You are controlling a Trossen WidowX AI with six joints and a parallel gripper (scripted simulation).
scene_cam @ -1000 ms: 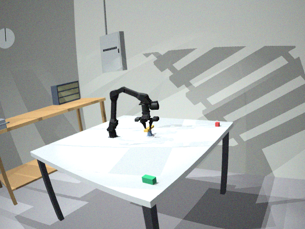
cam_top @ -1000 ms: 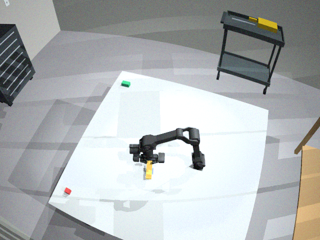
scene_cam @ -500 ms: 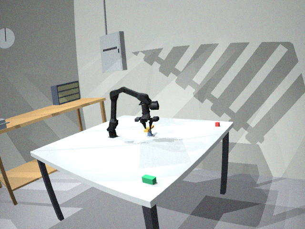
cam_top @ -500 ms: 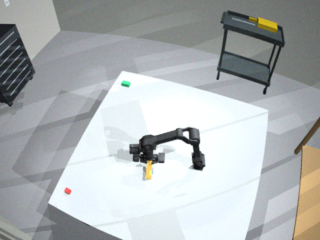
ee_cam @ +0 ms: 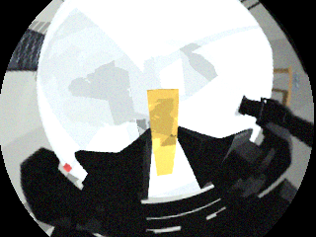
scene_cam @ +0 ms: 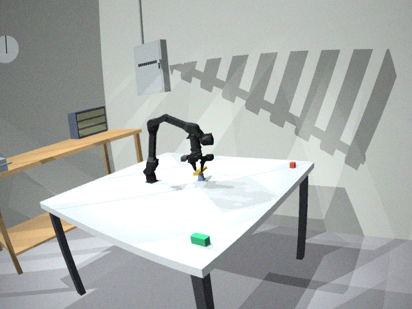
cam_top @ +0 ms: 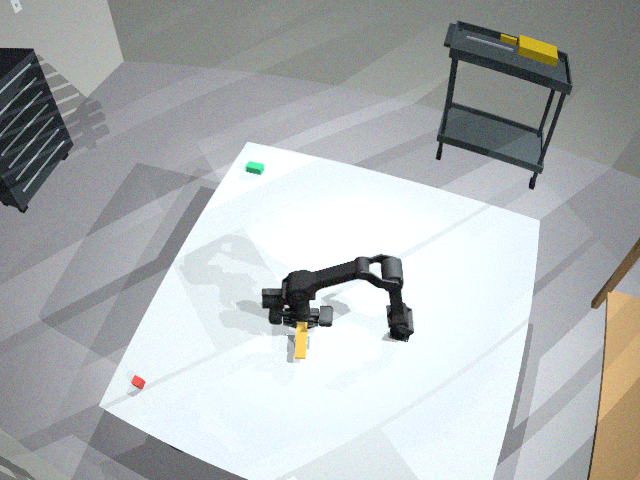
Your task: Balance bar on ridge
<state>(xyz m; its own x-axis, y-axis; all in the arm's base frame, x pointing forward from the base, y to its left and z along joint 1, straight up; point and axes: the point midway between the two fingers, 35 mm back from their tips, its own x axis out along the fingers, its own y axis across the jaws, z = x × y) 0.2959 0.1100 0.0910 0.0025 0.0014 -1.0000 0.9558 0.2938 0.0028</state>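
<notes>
My gripper tip is 3 cm to the right of the yellow bar and 1 cm past it. Round my gripper tip: green block: 61 cm to the right, 44 cm ahead, 4 cm below; red block: 44 cm ahead, 39 cm to the left, 4 cm below.
</notes>
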